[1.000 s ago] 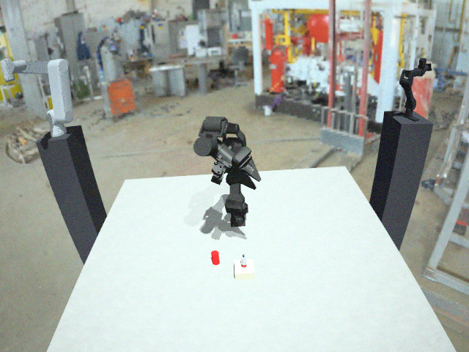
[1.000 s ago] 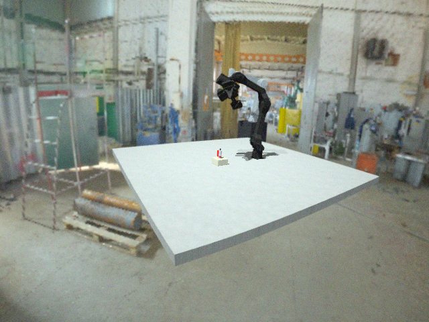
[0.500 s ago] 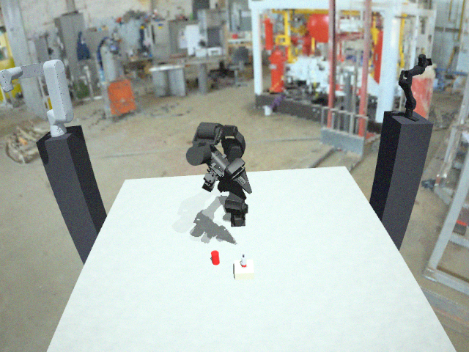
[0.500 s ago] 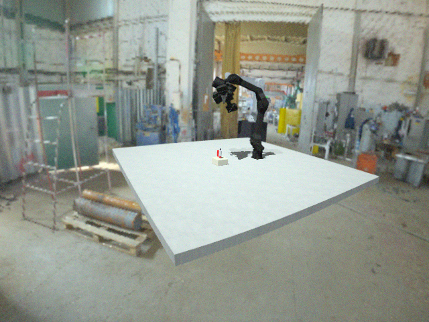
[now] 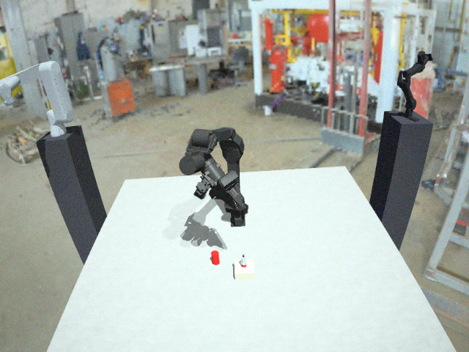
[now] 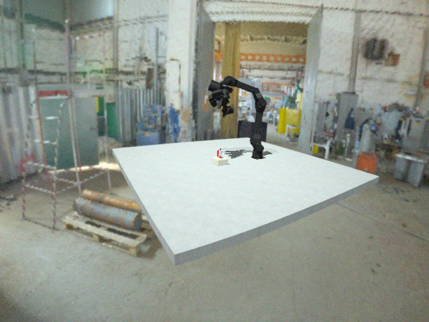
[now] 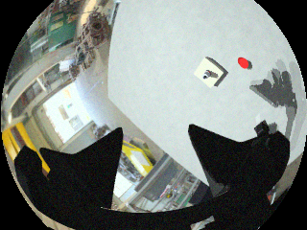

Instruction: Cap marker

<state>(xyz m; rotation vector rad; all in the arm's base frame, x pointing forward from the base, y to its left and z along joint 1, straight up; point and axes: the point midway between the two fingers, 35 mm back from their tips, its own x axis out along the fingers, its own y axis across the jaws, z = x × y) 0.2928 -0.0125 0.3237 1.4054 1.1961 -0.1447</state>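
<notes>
Now: the red cap 27 cm below my gripper tip, 10 cm to the right of it and 6 cm behind it. Round my gripper tip: cream holder block 28 cm below, 1 cm to the left.
</notes>
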